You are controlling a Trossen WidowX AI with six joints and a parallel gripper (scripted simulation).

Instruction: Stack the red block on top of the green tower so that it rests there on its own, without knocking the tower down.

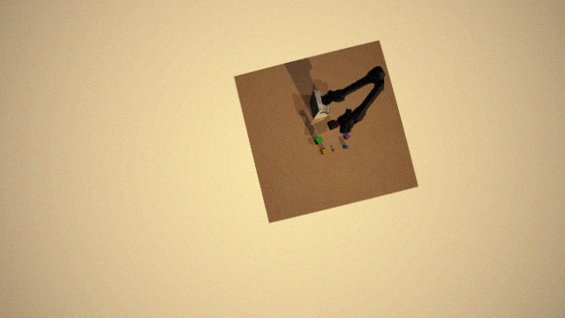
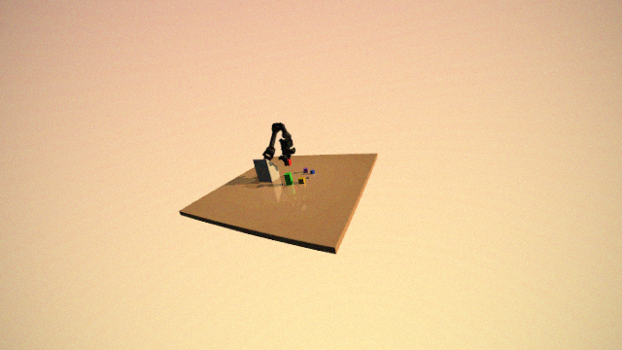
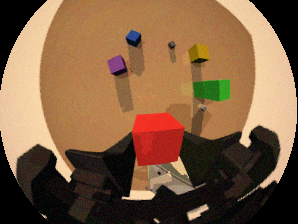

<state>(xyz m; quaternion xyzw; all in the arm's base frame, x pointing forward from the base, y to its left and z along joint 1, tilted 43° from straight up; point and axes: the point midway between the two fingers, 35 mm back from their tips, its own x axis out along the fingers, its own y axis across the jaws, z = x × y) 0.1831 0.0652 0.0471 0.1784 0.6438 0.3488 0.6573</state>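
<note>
Right now my gripper tip is 19 cm short of the yellow block, 11 cm to the left of it and 9 cm above it. Also, from my gripper tip: blue block: 18 cm ahead, 8 cm to the left, 10 cm below; then purple block: 10 cm ahead, 10 cm to the left, 9 cm below; then red block: 2 cm above.
</note>
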